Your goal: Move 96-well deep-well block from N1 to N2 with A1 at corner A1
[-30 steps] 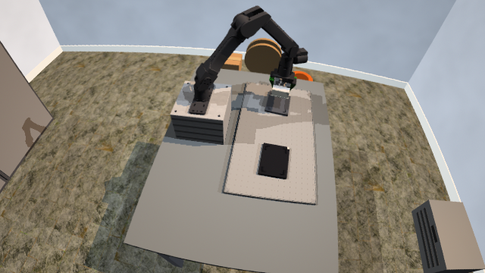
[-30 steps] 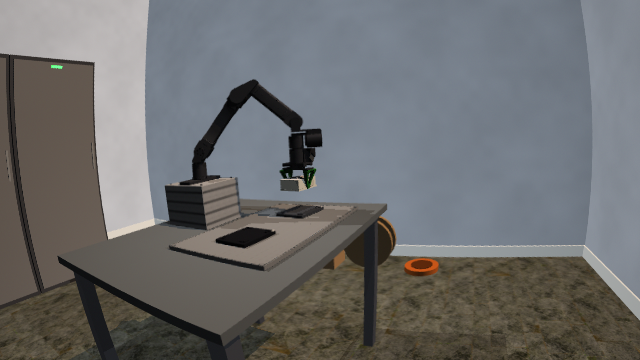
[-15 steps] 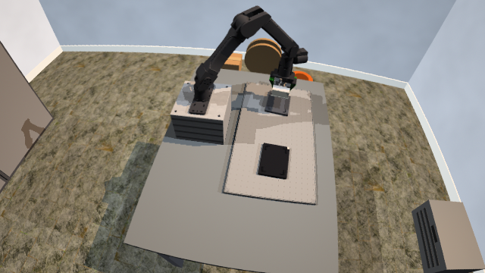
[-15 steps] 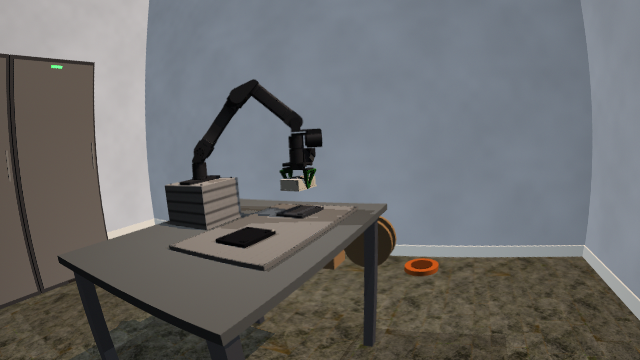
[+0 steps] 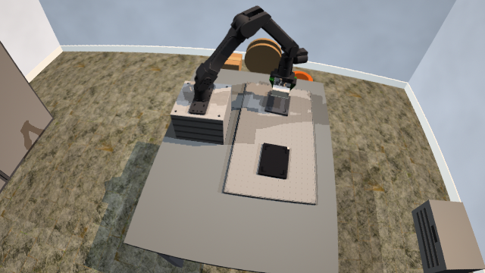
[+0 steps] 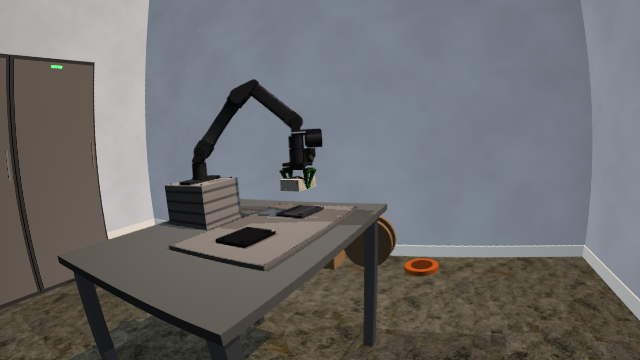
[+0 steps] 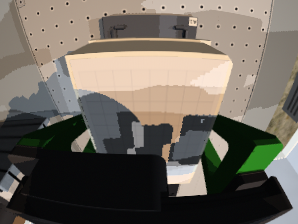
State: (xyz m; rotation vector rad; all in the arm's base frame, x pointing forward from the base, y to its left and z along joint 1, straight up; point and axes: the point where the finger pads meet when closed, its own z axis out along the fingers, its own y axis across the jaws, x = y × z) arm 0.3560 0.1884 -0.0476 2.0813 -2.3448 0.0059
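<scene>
The nest N2 is 10 cm below my hand. The rest, counted from my hand: deep-well block (1 cm above); nest N1 (1 cm behind, 37 cm to the right, 10 cm below).
</scene>
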